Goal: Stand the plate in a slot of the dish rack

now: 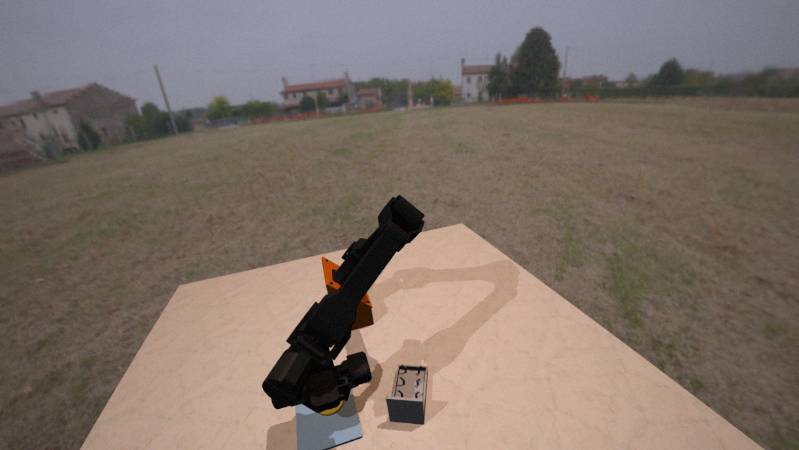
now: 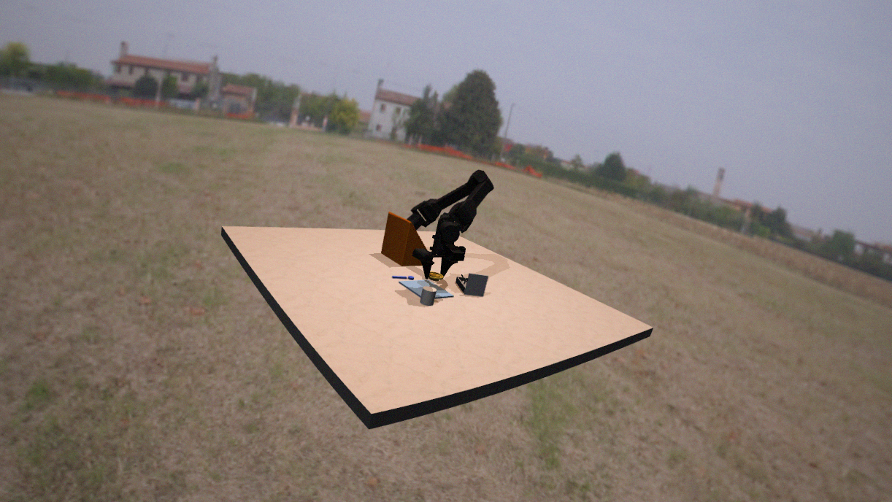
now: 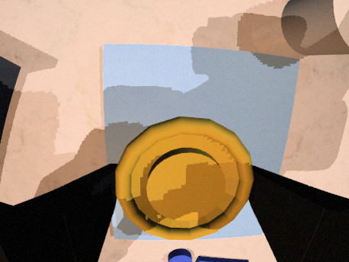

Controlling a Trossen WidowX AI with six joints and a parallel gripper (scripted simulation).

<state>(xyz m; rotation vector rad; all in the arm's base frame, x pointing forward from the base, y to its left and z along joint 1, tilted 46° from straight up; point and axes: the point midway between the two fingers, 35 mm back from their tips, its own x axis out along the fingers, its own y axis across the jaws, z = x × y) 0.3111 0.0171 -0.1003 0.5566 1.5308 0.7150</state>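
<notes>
Right now the light blue mat is 40 mm below my gripper tip, 20 mm to the right of it and 10 mm behind it. The rest, counted from my gripper tip: blue spoon (120 mm behind, 40 mm to the right, 40 mm below); then yellow plate (10 mm above); then dish rack (170 mm to the left, 20 mm below).
</notes>
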